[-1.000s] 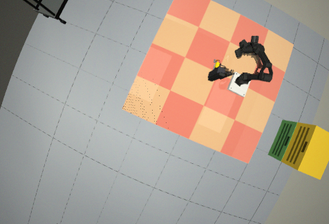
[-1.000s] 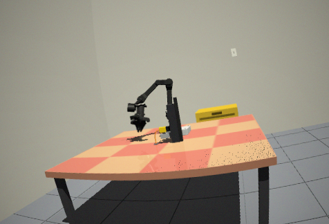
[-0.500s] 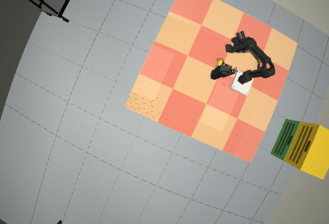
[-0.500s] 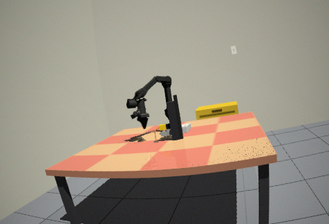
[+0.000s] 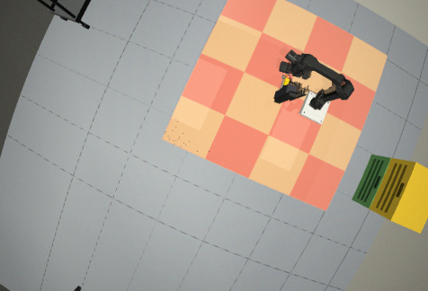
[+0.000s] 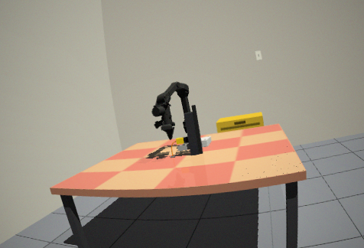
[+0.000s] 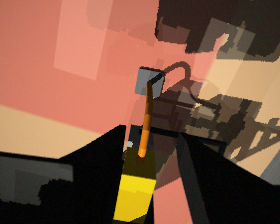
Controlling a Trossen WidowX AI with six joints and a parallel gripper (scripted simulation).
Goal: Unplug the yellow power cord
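Now: gripper tip 2 cm past the yellow plug, 7 cm to the right of it and 1 cm above it. The rest, counted from my gripper tip: dark power strip (4 cm behind, 14 cm to the left, 2 cm above).
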